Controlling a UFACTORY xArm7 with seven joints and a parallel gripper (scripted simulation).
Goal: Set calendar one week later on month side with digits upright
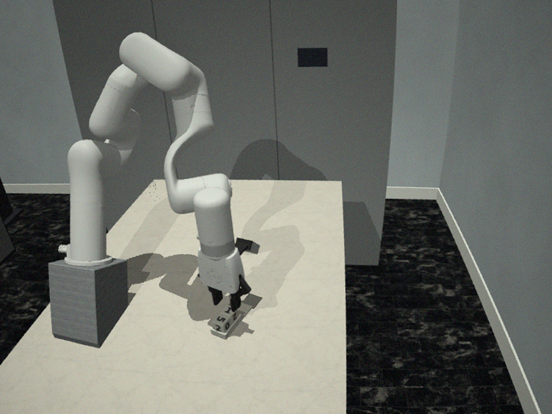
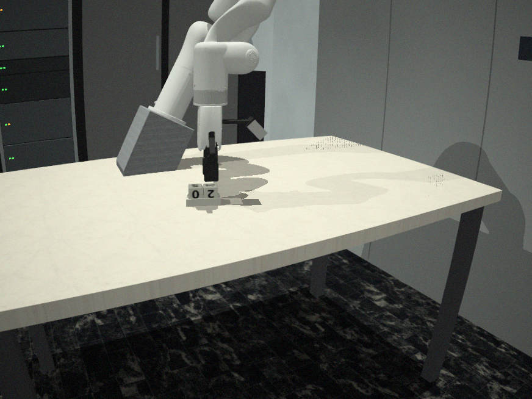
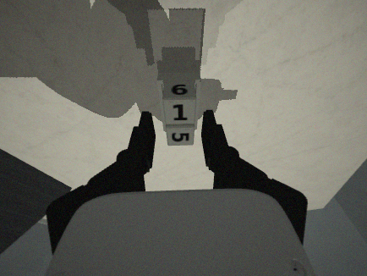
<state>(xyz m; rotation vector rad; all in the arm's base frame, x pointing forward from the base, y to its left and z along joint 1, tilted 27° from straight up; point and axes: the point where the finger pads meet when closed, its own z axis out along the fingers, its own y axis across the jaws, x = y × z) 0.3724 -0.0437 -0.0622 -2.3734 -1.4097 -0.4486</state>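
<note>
My hand is 5 cm above the digit cube. Round my hand: tray 7 cm below, 2 cm to the right, 1 cm behind.
</note>
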